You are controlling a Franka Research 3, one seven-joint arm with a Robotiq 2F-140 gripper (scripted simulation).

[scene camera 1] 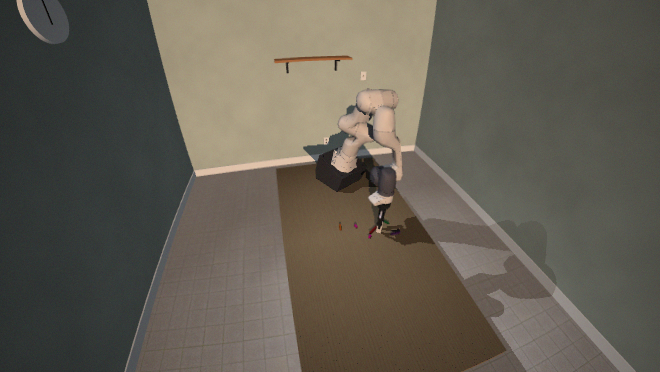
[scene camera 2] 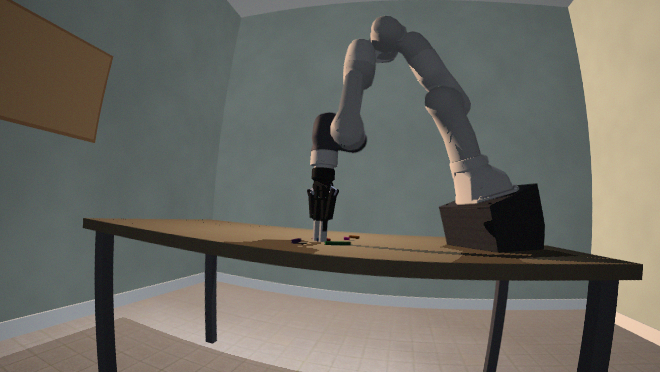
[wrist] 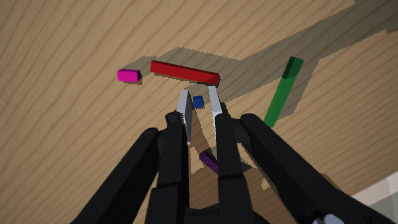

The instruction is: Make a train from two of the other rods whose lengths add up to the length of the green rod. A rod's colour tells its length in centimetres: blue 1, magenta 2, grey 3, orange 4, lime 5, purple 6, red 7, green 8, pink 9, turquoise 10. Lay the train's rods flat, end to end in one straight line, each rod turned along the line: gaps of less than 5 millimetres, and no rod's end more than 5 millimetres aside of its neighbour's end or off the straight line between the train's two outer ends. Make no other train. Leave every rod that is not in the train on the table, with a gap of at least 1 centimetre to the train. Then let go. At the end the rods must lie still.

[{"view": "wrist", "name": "gripper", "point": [199, 99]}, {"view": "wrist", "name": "red rod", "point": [159, 67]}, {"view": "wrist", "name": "green rod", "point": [292, 69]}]
